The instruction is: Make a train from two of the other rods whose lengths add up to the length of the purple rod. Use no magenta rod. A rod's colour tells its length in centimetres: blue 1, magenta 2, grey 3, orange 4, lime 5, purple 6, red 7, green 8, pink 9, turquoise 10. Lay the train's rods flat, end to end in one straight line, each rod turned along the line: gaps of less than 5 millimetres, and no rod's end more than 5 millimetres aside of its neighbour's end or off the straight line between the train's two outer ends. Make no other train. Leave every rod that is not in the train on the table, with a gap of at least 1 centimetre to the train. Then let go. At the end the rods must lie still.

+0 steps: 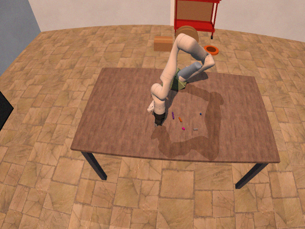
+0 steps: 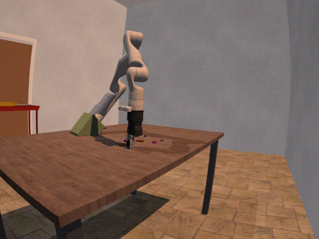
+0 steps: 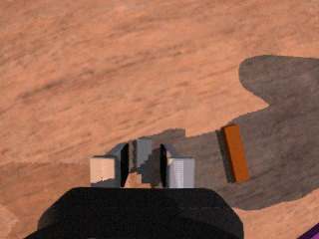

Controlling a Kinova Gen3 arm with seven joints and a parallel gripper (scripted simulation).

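Now: the orange rod 60 mm behind my hand, 20 mm to the left of it and 10 mm below it. Round my hand: magenta rod (190 mm to the left, 30 mm ahead, 10 mm below); purple rod (120 mm to the left, 90 mm behind, 10 mm below); blue rod (330 mm to the left, 120 mm behind, 10 mm below).
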